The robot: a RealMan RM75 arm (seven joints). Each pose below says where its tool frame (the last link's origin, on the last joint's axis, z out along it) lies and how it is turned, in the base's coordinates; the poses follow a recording.
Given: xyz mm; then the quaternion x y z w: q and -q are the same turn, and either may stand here.
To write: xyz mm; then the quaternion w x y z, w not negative. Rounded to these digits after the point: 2 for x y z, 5 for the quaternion.
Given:
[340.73 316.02 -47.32 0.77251 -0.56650 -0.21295 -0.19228]
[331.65 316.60 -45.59 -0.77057 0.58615 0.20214 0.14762]
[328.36 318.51 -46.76 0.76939 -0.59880 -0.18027 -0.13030]
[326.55 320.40 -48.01 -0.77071 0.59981 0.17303 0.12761]
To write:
[340.73 316.02 -47.32 0.19228 -0.77251 0.56650 0.21295]
[331.65 316.60 -45.59 0.14762 -0.77057 0.58615 0.20214]
[328.36 318.51 -46.76 0.13030 -0.76939 0.59880 0.18027]
[326.55 320.40 -48.01 0.12761 -0.77071 0.59981 0.17303]

